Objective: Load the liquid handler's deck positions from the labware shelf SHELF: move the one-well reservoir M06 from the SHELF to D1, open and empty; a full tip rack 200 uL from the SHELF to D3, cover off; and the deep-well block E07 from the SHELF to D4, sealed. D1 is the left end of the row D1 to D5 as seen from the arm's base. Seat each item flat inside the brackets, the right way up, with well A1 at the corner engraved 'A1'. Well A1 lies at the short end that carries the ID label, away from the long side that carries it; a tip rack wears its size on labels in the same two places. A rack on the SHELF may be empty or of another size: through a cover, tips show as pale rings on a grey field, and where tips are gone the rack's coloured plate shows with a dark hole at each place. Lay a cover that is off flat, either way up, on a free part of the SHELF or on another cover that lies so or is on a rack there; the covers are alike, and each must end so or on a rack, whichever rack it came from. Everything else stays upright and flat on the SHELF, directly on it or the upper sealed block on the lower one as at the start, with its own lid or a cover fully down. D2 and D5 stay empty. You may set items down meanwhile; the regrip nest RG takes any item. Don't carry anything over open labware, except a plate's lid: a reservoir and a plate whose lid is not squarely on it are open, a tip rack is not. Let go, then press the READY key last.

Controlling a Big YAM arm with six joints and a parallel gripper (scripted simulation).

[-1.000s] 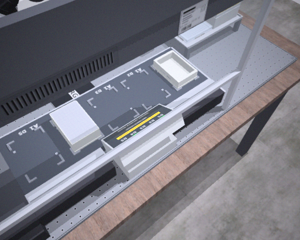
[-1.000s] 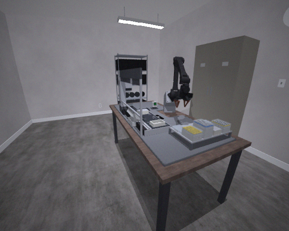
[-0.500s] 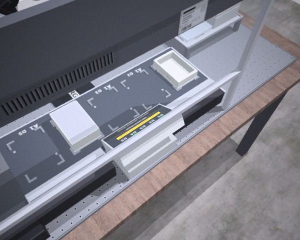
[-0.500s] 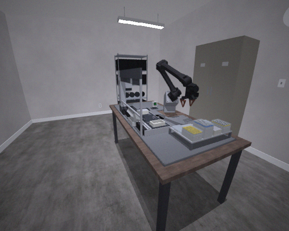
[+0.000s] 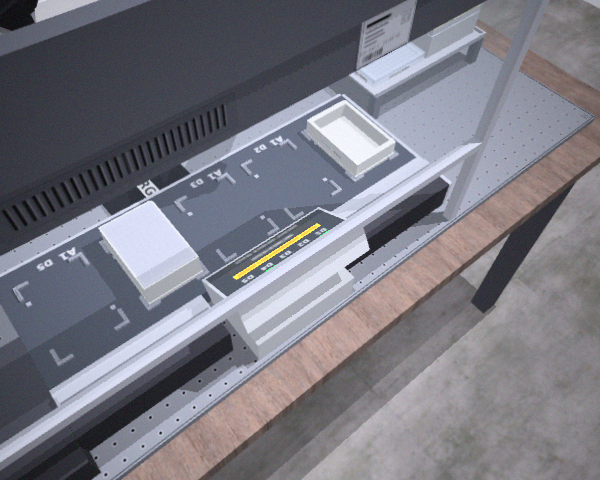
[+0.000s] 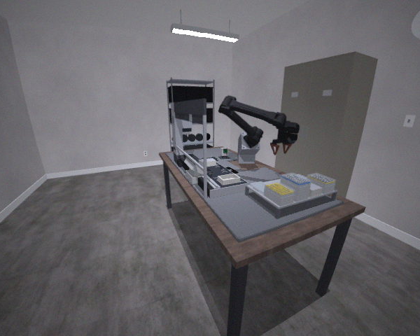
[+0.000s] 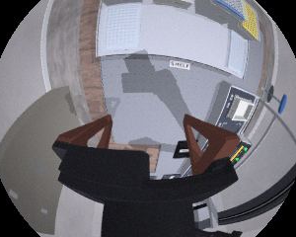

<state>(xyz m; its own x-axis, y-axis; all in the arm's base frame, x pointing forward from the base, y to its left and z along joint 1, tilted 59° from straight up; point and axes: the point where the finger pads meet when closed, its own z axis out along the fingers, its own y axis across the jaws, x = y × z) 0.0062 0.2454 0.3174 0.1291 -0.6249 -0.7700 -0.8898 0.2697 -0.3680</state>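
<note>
My gripper is now 270 mm to the right of the yellow tip rack, 110 mm above it and 80 mm past it. Round my hand: clear flat plate (240 mm ahead, 170 mm to the left, 140 mm below); then white one-well reservoir (380 mm ahead, 150 mm below); then shelf (230 mm to the left, 160 mm below, 80 mm ahead).
</note>
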